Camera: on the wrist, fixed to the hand. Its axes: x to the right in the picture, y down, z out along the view.
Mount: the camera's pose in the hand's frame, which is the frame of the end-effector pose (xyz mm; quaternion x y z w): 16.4 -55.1 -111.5 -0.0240 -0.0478 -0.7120 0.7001
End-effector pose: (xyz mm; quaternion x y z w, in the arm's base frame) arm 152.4 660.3 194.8 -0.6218 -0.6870 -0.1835 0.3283
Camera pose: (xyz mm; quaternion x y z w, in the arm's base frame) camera 123.4 589.9 294.5 0.0372 -0.9350 -0.3490 0.0514
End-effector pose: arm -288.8 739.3 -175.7 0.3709 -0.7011 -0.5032 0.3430
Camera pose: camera -191.9 662.8 -198.0 -0.7266 0.2311 0.6311 0.1428
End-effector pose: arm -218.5 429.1 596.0 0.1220 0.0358 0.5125 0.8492
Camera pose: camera -184.0 438.0 475.7 0.0640 0.0590 -0.2508 0.9641
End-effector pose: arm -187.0 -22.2 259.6 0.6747 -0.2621 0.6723 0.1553
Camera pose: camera -248.8 83.0 289.0 0.6874 0.2733 0.3216 0.5911
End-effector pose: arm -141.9 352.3 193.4 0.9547 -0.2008 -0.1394 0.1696
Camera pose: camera -71.7 422.6 270.0 0.8007 0.5344 -0.2688 0.0328
